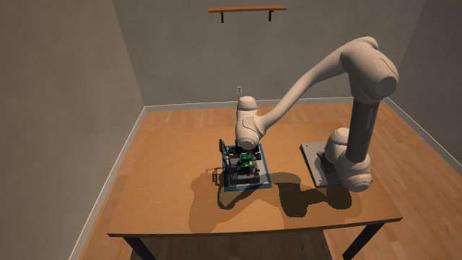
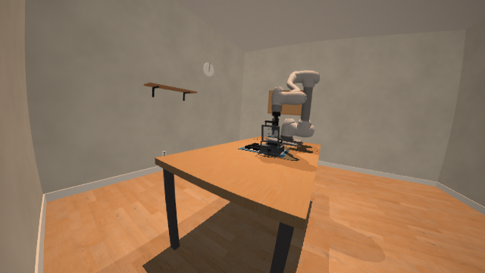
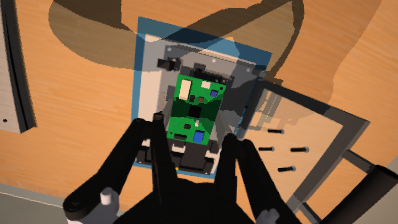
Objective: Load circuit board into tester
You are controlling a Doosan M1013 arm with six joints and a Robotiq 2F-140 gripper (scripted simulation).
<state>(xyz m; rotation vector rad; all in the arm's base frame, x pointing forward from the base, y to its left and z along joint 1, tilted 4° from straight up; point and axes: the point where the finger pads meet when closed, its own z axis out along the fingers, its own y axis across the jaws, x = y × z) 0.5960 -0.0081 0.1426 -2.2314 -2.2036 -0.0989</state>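
The dark block is 6 cm behind my hand, 6 cm to the left of it and 7 cm below it. From my hand the other things lie so: tester lid 13 cm ahead, 3 cm above; green circuit board 2 cm below.
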